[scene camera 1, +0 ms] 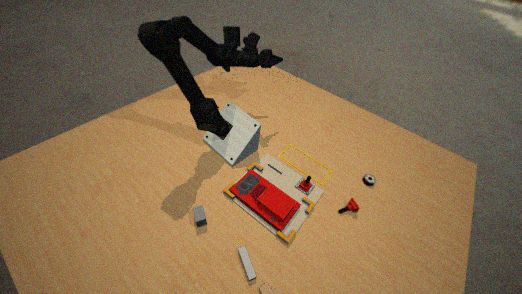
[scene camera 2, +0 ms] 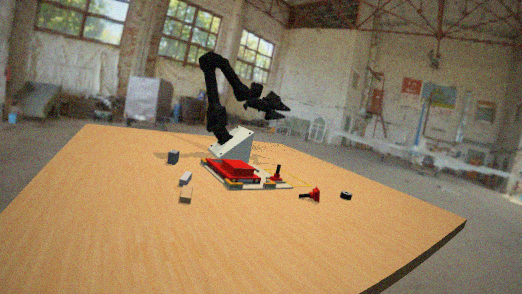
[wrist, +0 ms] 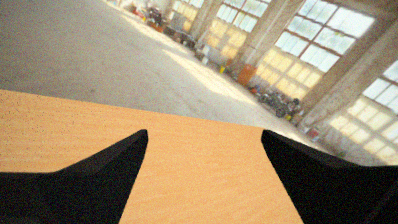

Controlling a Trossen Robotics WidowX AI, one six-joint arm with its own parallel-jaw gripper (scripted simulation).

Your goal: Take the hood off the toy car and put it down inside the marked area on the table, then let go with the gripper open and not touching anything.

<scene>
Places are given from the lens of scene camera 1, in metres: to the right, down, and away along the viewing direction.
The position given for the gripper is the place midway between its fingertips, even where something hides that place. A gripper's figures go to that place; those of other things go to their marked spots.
gripper [scene camera 1: 276, 59]: 0.06, -0.35, 0.86
red hood [scene camera 1: 279, 205]: 0.05, 0.17, 0.62
</scene>
